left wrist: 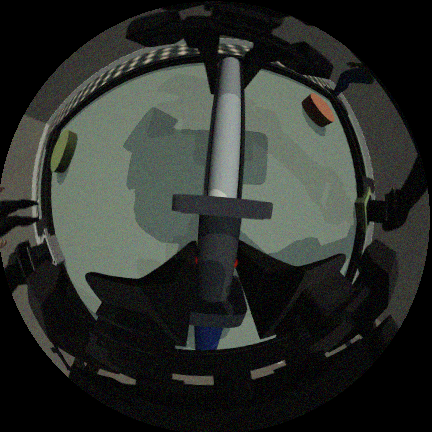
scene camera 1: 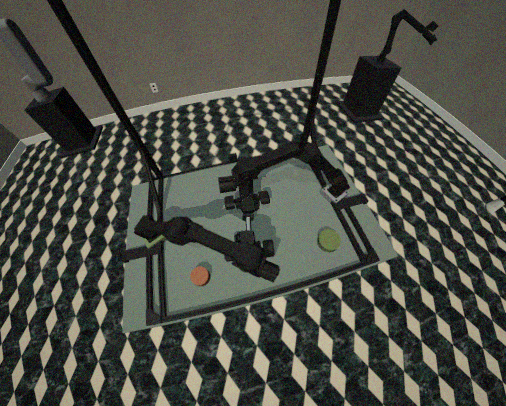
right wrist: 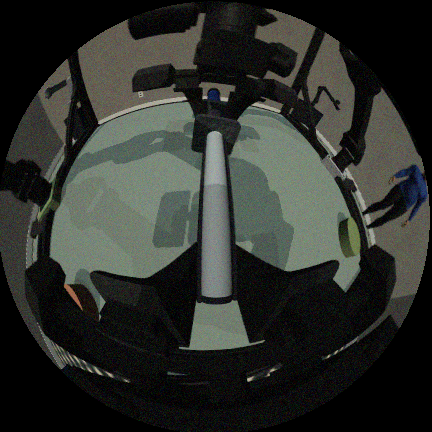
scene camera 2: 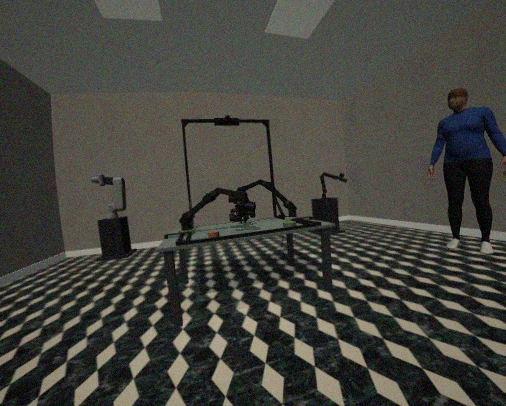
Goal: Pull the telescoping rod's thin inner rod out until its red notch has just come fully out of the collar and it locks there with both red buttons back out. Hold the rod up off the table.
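Observation:
The rod hangs level above the table (scene camera 1: 295,255); shadows show below it. Its silver inner rod (scene camera 1: 248,223) (left wrist: 226,145) (right wrist: 216,235) stands out of the dark grey collar (left wrist: 218,240) (right wrist: 215,132), which has a wide flange. A blue part (left wrist: 207,337) (right wrist: 214,94) shows behind the collar. My left gripper (scene camera 1: 247,203) (left wrist: 213,244) is shut on the collar. Red buttons show at both collar sides, beside its fingertips; how far out they stand is unclear. My right gripper (scene camera 1: 250,249) (scene camera 2: 242,216) (right wrist: 212,246) is shut on the inner rod near its free end. No red notch is visible.
An orange disc (scene camera 1: 200,275) (scene camera 2: 213,234) (left wrist: 321,109) lies at the table's lower left in scene camera 1. A green disc (scene camera 1: 329,240) (scene camera 2: 290,224) (left wrist: 62,151) (right wrist: 350,237) lies at its right. Dark frame posts (scene camera 1: 320,75) rise behind. A person (scene camera 2: 467,135) stands beyond the table.

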